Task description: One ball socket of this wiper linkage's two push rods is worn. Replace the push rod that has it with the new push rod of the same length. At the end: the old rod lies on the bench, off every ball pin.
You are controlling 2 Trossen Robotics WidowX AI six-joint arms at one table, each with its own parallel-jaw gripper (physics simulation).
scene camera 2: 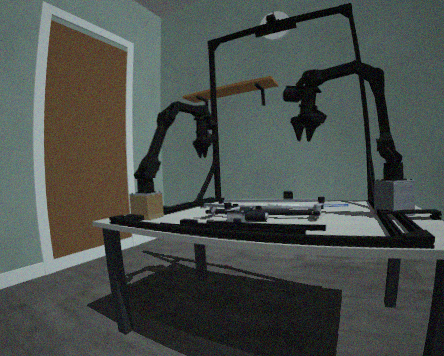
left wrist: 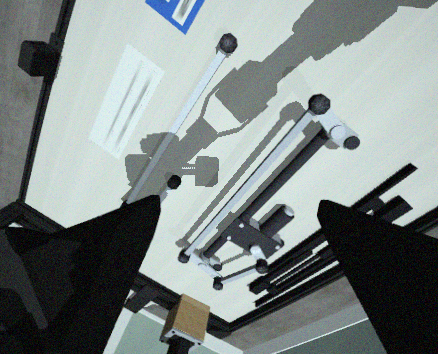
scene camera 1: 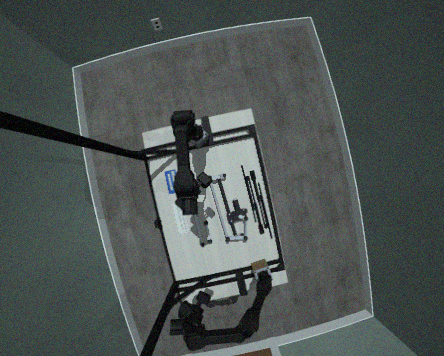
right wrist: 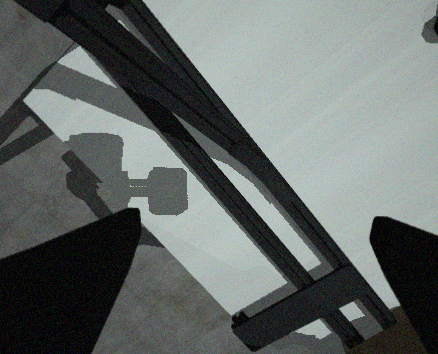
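The linkage's long pale push rod [scene camera 1: 220, 210] [left wrist: 250, 181] runs between its two end cranks beside a dark tube. Its short push rod [left wrist: 240, 276] joins the lower crank to the motor unit [scene camera 1: 236, 216] [left wrist: 245, 236]. A loose long rod [left wrist: 198, 93] lies apart on the bench, partly in the arm's shadow. A short loose rod, its dark socket [left wrist: 174, 181] showing, lies near it, partly behind a left finger. My left gripper [scene camera 2: 303, 139] [left wrist: 239, 205] is open and empty, high above the bench. My right gripper [scene camera 2: 201, 155] [right wrist: 254, 223] is open and empty, above the bench's end. Socket wear cannot be told.
A blue-rimmed tray [scene camera 1: 167, 183] [left wrist: 187, 26] and a white tray [left wrist: 151, 75] lie beside the loose rods. Several black bars [scene camera 1: 257, 200] [left wrist: 300, 270] lie along the opposite edge. Black frame rails [right wrist: 240, 210] border the bench [scene camera 1: 260, 252]. A wooden block [scene camera 1: 259, 265] [scene camera 2: 146, 205] [left wrist: 187, 317] supports the right arm.
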